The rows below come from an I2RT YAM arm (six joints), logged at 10 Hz.
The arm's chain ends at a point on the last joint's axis. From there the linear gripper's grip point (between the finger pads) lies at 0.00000 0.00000 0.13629 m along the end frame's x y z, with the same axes.
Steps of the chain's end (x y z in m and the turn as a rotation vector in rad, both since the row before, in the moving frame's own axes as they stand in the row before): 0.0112 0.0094 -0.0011 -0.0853 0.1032 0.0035; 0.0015 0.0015 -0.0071 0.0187 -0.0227 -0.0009; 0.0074 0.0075 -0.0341 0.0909 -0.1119 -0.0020; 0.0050 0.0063 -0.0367 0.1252 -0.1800 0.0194; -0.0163 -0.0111 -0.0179 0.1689 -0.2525 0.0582
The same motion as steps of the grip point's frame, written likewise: 0.0252 0.0210 -0.0023 -0.0853 0.1032 0.0035; -0.0016 -0.0010 -0.0072 0.0187 -0.0227 -0.0009; -0.0078 -0.0048 -0.0355 0.0909 -0.1119 -0.0020; -0.0192 -0.0109 -0.0400 0.1252 -0.1800 0.0194; -0.0495 -0.0347 -0.0241 0.1689 -0.2525 0.0582
